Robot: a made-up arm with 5 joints. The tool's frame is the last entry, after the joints.
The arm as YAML. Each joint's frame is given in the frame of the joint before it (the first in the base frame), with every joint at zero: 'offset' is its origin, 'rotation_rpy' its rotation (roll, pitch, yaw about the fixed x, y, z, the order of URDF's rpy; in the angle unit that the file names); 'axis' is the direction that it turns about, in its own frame. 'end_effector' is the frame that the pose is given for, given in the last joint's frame.
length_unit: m
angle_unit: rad
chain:
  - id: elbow
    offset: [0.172, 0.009, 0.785]
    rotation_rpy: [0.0, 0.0, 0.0]
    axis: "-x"
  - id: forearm
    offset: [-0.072, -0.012, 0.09]
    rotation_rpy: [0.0, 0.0, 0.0]
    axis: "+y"
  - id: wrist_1
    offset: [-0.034, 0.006, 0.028]
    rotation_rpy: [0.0, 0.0, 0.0]
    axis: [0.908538, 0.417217, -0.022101]
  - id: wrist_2
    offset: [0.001, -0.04, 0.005]
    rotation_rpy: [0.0, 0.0, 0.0]
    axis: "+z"
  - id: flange
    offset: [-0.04, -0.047, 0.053]
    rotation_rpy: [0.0, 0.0, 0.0]
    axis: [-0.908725, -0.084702, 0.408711]
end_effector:
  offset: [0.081, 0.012, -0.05]
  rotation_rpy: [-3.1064, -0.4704, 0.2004]
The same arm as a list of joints. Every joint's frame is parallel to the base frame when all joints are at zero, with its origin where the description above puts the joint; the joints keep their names.
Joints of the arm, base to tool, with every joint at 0 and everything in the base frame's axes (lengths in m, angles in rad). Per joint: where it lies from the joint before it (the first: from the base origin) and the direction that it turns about. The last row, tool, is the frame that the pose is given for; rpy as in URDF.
elbow: xyz 0.172 0.009 0.785 axis -1 0 0
forearm: xyz -0.072 -0.012 0.09 axis 0 1 0
wrist_1: xyz -0.034 0.006 0.028 axis 0.908538 0.417217 -0.022101
wrist_2: xyz 0.001 -0.04 0.005 axis 0 0 1
flange: xyz -0.04 -0.047 0.053 axis -0.908725 -0.084702 0.408711
tool: xyz 0.081 0.012 -0.05 rpy -3.1064 -0.4704 0.2004

